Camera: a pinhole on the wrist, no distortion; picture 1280 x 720 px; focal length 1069.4 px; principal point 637.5 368.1 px. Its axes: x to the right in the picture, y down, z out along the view. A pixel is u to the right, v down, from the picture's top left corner.
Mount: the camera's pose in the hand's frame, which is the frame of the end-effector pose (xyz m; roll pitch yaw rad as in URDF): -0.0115 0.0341 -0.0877 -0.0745 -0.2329 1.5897
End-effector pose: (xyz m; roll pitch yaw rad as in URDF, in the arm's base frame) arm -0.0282 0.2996 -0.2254 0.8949 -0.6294 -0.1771
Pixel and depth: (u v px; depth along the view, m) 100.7 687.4 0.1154
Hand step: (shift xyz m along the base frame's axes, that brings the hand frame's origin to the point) -0.0295 -0.0325 -0.0578
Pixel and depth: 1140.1 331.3 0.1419
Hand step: -0.0696 0.0024 0.0645
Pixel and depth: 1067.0 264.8 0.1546
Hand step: -0.0658 -0.0125 0.0713
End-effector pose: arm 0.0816 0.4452 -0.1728 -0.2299 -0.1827 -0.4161
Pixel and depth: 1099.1 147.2 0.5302
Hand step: 0.0746 0.2313 0.4470
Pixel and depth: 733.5 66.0 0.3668
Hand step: 0.0312 0.0370 0.2873
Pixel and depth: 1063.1 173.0 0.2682
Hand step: 0.0336 0.1160 0.1782
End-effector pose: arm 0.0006 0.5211 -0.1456 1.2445 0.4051 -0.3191
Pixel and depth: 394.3 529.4 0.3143
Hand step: -0.1536 -0.1827 -0.0048
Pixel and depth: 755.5 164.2 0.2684
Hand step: -0.0145 -0.1778 0.0468
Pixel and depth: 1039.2 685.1 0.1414
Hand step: -0.0423 -0.0267 0.0887
